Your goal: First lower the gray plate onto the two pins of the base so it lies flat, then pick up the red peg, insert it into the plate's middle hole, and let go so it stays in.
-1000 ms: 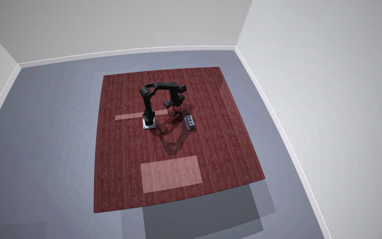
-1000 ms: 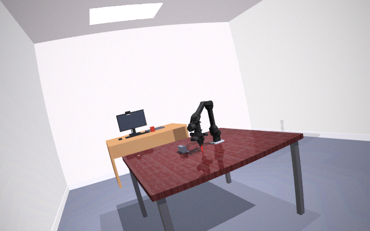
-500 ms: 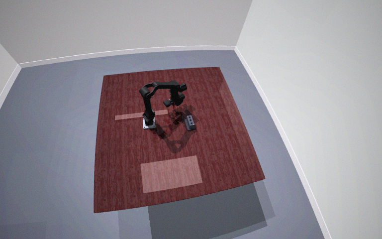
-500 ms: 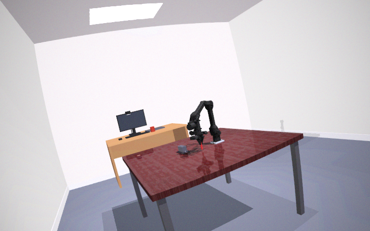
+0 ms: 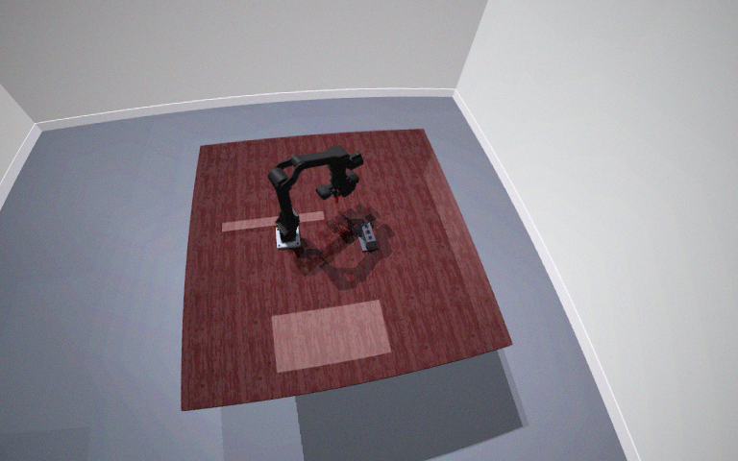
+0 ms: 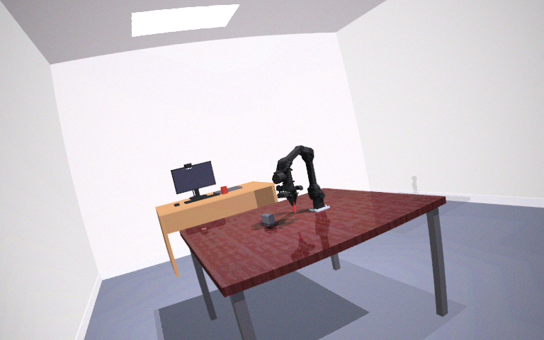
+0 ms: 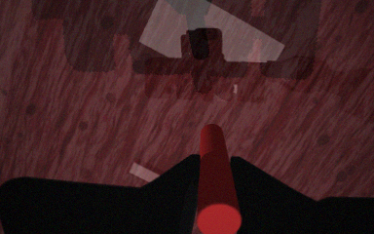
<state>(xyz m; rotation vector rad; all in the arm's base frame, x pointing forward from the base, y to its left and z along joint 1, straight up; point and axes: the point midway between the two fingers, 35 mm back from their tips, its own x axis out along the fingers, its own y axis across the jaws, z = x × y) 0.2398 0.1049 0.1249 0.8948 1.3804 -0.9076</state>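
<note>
My gripper tip is now 18 cm to the left of the gray plate, 10 cm short of it and 6 cm above it. From my gripper tip the other things lie so: gray base (18 cm to the right, 10 cm below, 10 cm ahead); then red peg (right at my gripper tip).
</note>
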